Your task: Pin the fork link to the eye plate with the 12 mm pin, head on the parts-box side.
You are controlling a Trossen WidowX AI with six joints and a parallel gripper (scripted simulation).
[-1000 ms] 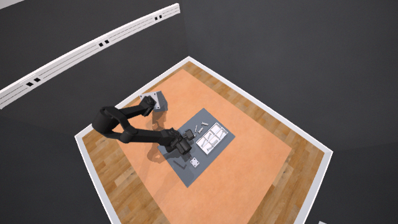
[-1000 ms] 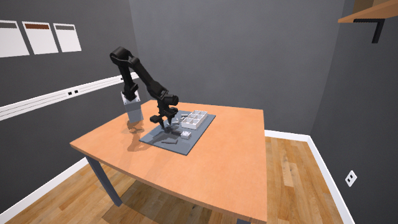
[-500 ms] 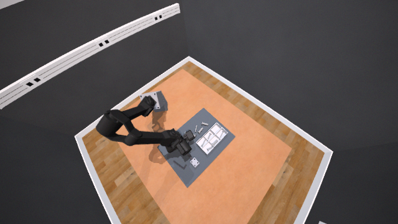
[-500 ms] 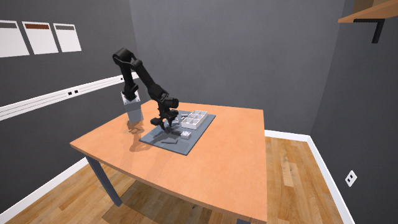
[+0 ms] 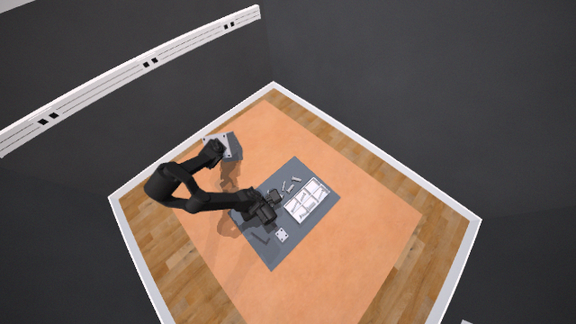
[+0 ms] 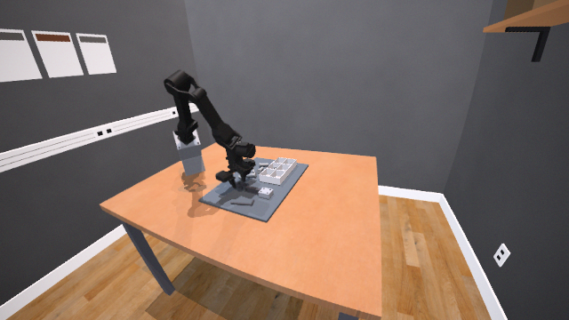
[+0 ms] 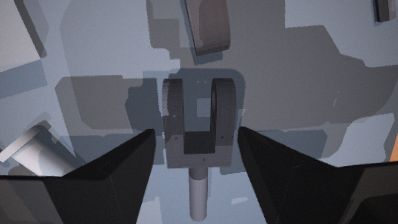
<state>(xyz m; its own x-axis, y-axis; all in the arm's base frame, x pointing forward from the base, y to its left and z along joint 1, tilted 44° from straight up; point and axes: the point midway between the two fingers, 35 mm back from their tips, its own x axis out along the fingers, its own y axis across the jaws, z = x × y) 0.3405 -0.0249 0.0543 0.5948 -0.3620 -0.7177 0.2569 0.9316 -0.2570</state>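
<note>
Now: the dark fork link 30 mm below my hand. The rest, counted from my hand: grey mat (70 mm ahead, 80 mm to the left, 40 mm below); then thick headed pin (10 mm ahead, 100 mm to the left, 30 mm below); then dark flat bar (70 mm ahead, 20 mm to the right, 30 mm below).
</note>
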